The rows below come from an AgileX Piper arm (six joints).
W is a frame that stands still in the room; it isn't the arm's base.
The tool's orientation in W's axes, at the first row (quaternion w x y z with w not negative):
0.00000 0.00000 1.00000 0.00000
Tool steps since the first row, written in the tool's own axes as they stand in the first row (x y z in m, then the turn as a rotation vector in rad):
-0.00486 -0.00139 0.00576 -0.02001 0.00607 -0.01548
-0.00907 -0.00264 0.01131 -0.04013 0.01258 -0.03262
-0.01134 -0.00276 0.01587 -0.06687 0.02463 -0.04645
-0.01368 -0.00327 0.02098 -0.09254 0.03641 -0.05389
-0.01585 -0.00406 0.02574 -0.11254 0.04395 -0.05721
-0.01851 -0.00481 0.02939 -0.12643 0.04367 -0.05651
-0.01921 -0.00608 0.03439 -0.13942 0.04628 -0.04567
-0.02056 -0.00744 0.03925 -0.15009 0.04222 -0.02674
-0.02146 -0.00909 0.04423 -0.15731 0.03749 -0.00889
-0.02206 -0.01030 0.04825 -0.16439 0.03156 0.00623
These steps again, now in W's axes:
0.00486 -0.00139 -0.00576 0.02001 0.00607 0.01548
0.00907 -0.00264 -0.01131 0.04013 0.01258 0.03262
0.01134 -0.00276 -0.01587 0.06687 0.02463 0.04645
0.01368 -0.00327 -0.02098 0.09254 0.03641 0.05389
0.01585 -0.00406 -0.02574 0.11254 0.04395 0.05721
0.01851 -0.00481 -0.02939 0.12643 0.04367 0.05651
0.01921 -0.00608 -0.03439 0.13942 0.04628 0.04567
0.02056 -0.00744 -0.03925 0.15009 0.04222 0.02674
0.02146 -0.00909 -0.04423 0.15731 0.03749 0.00889
0.02206 -0.01030 -0.04825 0.16439 0.03156 -0.00623

